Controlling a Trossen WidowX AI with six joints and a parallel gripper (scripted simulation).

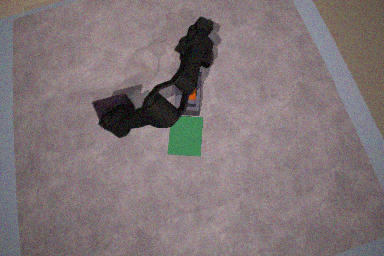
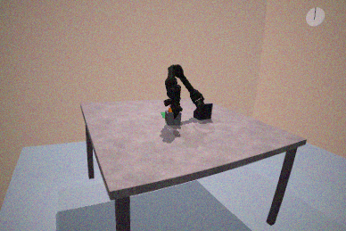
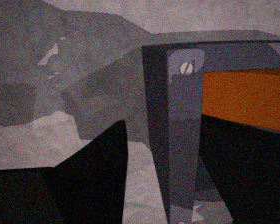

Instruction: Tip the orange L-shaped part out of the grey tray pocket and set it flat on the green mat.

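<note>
My gripper tip is 20 mm past the orange L-shaped part, 50 mm to the left of it and 10 mm above it. From my gripper tip the other things lie so: green mat (80 mm behind, 220 mm to the right, 70 mm below).
</note>
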